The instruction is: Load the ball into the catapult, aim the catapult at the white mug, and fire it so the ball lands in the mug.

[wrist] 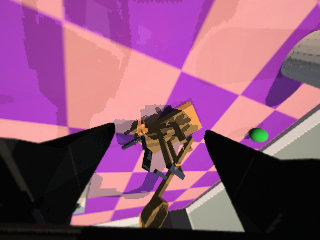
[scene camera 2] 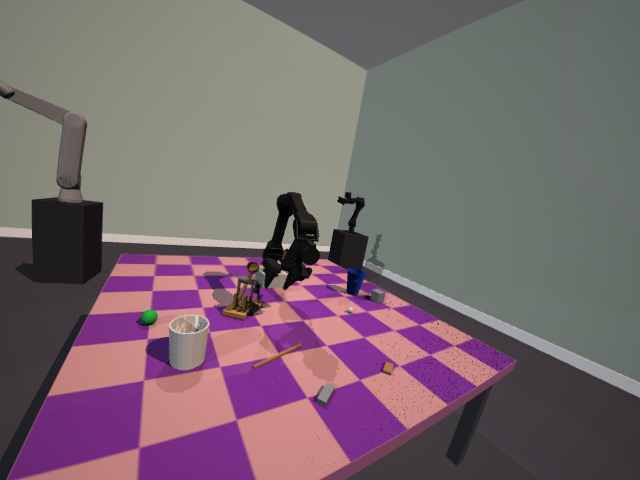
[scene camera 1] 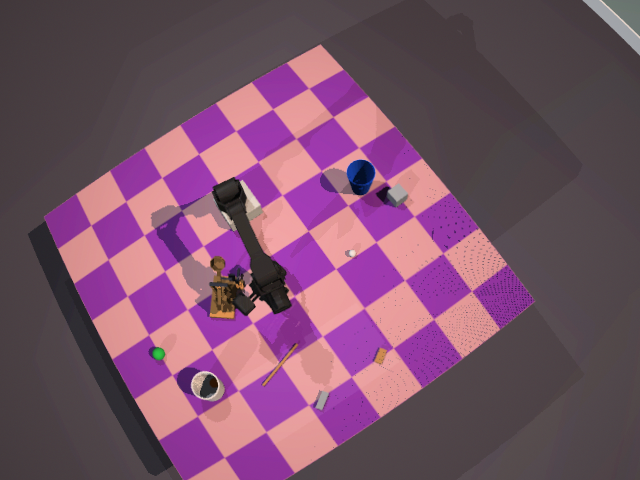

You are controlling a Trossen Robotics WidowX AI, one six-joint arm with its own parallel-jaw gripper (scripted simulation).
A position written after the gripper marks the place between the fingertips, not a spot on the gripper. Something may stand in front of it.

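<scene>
A wooden catapult [scene camera 1: 224,288] is visible also in the wrist view [wrist: 175,126] and in scene camera 2 [scene camera 2: 241,306]. The gripper [scene camera 2: 275,288], visible in the wrist view [wrist: 160,130] too, is open and holds nothing. A white mug [scene camera 2: 188,334] is present. So is a blue cup [scene camera 1: 361,173]; in the wrist view the blue cup is out of frame.
</scene>
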